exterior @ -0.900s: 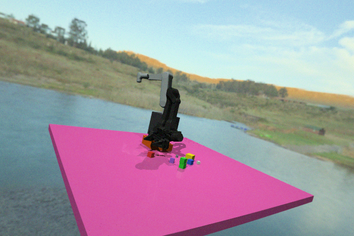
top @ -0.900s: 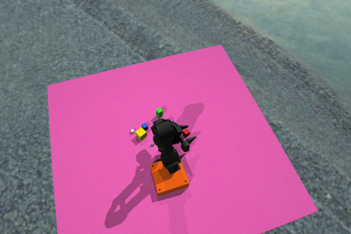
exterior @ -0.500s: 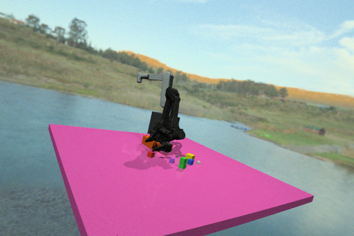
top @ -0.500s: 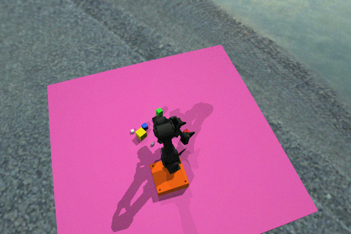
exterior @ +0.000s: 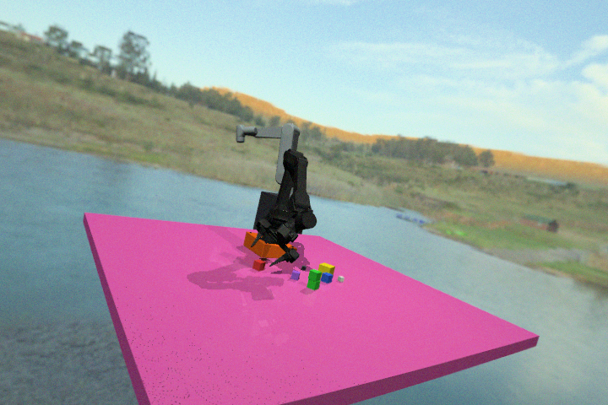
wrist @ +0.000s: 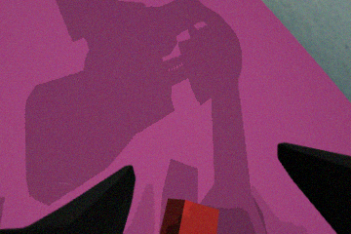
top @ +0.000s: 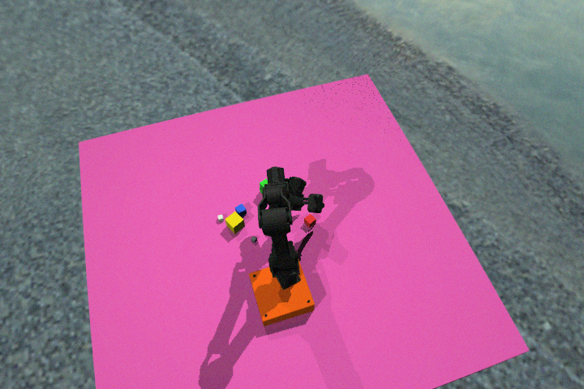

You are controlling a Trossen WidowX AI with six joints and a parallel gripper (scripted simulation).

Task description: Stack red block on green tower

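Now: the red block 30 mm behind my gripper tip, 30 mm to the left of it and 40 mm below it. Round my gripper tip: blue cube 130 mm ahead, 230 mm to the left, 40 mm below; yellow cube 90 mm ahead, 270 mm to the left, 30 mm below; small purple cube 80 mm ahead, 110 mm to the left, 40 mm below.
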